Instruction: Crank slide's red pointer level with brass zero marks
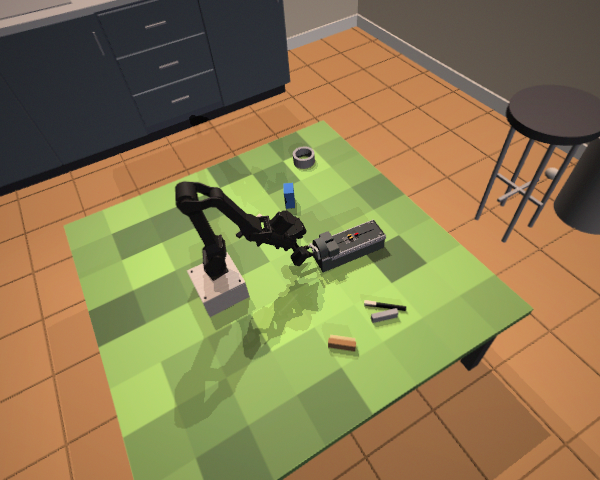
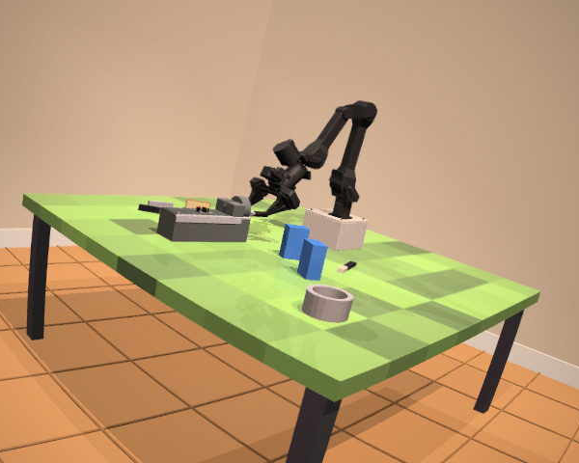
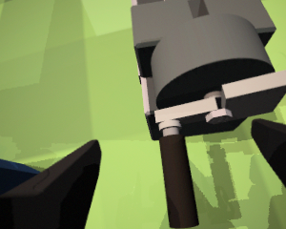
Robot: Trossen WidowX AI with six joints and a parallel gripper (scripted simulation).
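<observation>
My gripper tip is now 2 cm past the crank handle, 1 cm to the right of it and 1 cm above it. Round my gripper tip: grey bar (3 cm ahead, 35 cm to the right, 8 cm below); then wooden block (14 cm behind, 33 cm to the right, 7 cm below); then red pointer (17 cm ahead, 8 cm to the right, 1 cm below).
</observation>
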